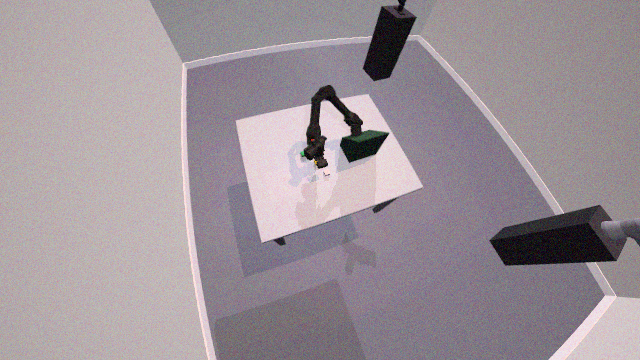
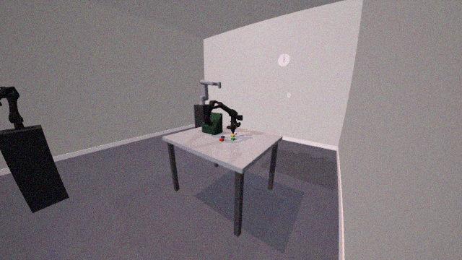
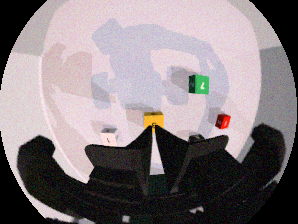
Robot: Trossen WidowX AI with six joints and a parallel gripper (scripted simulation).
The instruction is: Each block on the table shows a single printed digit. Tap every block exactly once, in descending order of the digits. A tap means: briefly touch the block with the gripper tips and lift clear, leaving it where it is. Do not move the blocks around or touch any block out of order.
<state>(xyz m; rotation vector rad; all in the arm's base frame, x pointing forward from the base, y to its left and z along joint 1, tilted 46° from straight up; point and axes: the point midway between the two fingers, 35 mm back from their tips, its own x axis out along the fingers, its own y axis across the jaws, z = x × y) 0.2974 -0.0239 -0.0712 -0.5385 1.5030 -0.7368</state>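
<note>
Right now the yellow block is 1 cm behind my gripper tip and 3 cm below it. From my gripper tip the other things lie so: white block 3 cm behind, 9 cm to the left, 3 cm below; dark block 8 cm behind, 10 cm to the right, 3 cm below; green block 5 cm ahead, 9 cm to the right, 3 cm below.
</note>
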